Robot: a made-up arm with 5 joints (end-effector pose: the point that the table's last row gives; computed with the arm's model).
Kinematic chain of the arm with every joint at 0, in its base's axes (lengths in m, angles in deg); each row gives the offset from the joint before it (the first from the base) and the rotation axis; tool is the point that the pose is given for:
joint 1: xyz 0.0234 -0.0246 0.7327 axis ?
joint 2: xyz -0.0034 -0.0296 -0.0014 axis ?
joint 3: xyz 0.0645 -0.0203 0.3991 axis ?
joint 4: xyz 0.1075 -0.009 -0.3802 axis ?
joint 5: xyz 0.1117 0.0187 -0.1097 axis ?
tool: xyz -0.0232 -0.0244 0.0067
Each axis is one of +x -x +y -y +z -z.
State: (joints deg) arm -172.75 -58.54 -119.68 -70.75 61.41
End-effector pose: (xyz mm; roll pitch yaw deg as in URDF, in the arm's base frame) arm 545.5 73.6 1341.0 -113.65 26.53 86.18
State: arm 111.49 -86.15 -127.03 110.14 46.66
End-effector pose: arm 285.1 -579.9 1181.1 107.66 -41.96 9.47
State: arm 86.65 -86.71 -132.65 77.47 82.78
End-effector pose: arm 1.2 -749.9 1177.6 142.11 -4.45 -9.04
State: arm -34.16 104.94 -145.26 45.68 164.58
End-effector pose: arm 688.5 -488.7 231.3 -1.43 -5.17 161.32
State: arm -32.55 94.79 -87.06 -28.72 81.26
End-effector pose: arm 483.9 -343.4 176.4 20.77 -3.12 -114.38
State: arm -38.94 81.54 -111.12 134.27 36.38
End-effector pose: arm 431.9 -414.0 398.8 -113.84 51.15 -147.93
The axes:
joint 1: +z
joint 2: +y
joint 3: +y
joint 4: +y
joint 5: -z

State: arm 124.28 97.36 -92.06 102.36 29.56
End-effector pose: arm -123.3 279.4 183.2 -122.84 55.98 6.14
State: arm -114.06 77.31 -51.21 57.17 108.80
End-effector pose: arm -83.3 -238.0 259.8 -82.89 -18.67 153.66
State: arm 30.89 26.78 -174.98 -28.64 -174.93
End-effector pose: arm 214.5 68.8 1548.7 -179.72 3.15 35.97
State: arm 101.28 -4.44 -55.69 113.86 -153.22
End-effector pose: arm -29.5 388.1 861.5 31.55 -46.03 -119.19
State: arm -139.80 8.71 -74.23 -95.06 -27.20
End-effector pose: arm -366.5 -259.2 1187.4 -170.85 -17.20 11.61
